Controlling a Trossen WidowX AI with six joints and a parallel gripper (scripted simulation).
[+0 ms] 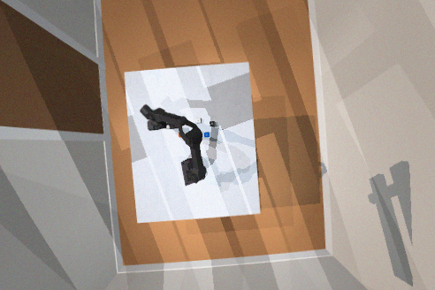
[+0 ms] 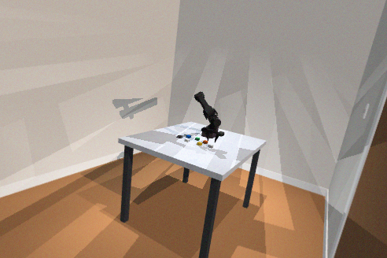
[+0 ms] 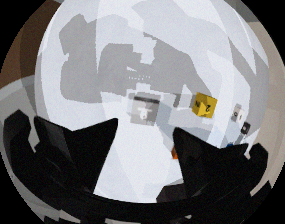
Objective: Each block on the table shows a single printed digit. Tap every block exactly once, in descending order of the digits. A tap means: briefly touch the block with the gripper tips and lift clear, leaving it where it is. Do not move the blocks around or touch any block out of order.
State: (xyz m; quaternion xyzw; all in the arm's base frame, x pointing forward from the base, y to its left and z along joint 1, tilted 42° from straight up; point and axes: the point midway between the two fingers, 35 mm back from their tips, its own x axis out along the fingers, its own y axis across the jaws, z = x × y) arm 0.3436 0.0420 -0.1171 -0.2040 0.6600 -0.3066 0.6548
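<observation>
The grey block lies 4 cm below my gripper tip. From my gripper tip the other things lie so: orange block (7 cm behind, 7 cm to the right, 4 cm below); yellow block (2 cm ahead, 9 cm to the right, 4 cm below); green block (11 cm behind, 16 cm to the right, 4 cm below).
</observation>
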